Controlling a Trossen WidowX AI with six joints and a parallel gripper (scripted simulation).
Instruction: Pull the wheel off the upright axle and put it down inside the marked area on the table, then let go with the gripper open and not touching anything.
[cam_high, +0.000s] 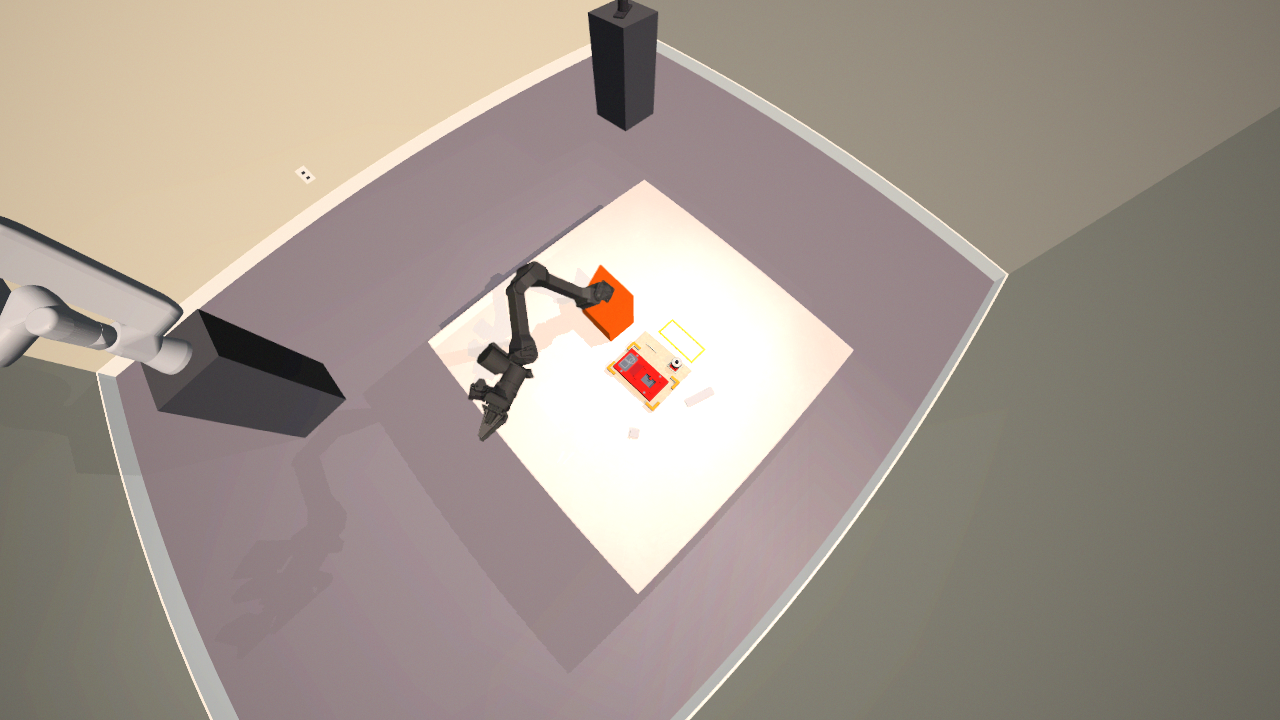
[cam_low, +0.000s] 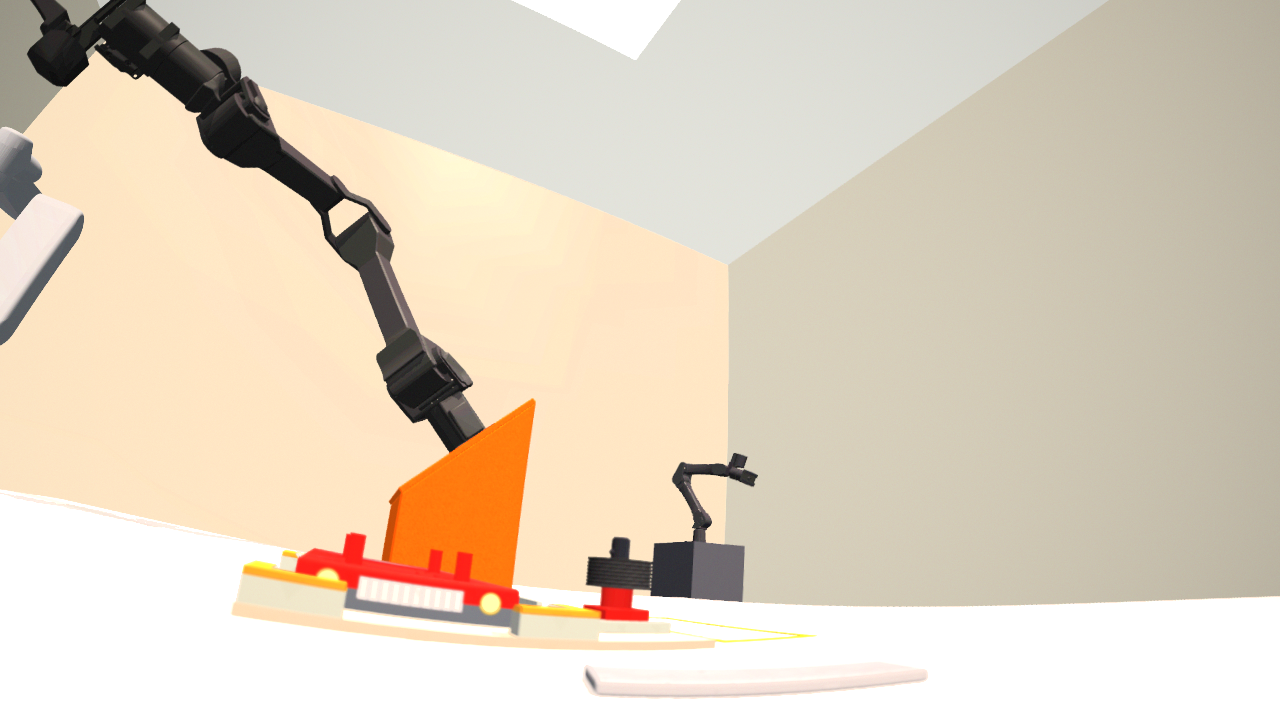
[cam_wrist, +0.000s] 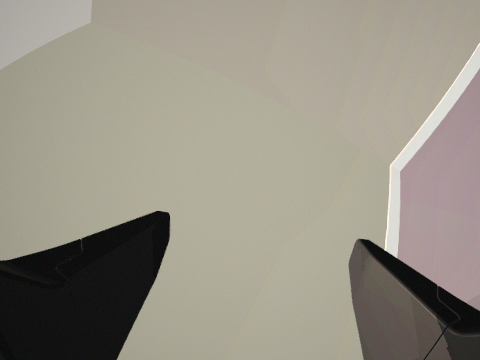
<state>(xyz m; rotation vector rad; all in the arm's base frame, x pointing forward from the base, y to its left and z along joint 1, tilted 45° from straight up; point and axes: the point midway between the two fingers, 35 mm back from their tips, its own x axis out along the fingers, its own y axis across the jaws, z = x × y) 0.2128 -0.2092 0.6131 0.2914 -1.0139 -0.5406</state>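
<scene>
The black wheel lies 63 cm to the left of my gripper tip, 45 cm below it and 15 cm ahead of it. The rest, counted from my gripper tip: pale flat bar (60 cm to the left, 48 cm below, 31 cm ahead); pale cube (48 cm below, 32 cm to the left, 22 cm ahead).
</scene>
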